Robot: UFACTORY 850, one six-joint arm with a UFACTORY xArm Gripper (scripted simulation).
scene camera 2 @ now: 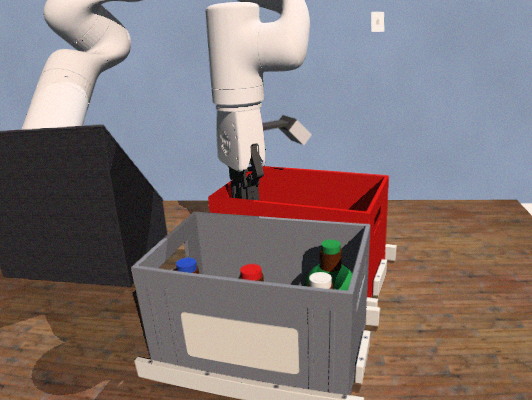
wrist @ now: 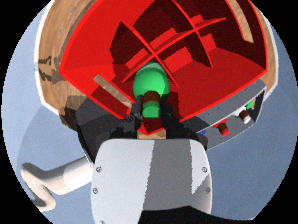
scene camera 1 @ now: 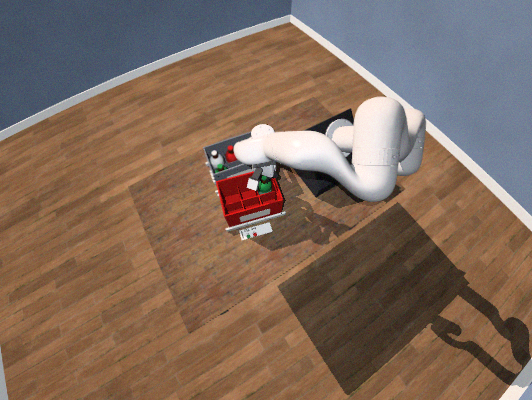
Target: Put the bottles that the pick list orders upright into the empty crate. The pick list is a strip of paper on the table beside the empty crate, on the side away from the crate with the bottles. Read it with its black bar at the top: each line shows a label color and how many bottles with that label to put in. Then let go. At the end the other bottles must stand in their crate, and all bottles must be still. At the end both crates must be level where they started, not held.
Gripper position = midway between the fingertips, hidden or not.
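Note:
There is my gripper [wrist: 151,102]. I also see a red crate [scene camera 2: 293,193], and the same red crate is visible to me in the wrist view [wrist: 208,74] as well as in scene camera 1 [scene camera 1: 255,206]. A grey crate [scene camera 2: 283,334] is here too, and the wrist view lets me see the grey crate as well [wrist: 205,120].

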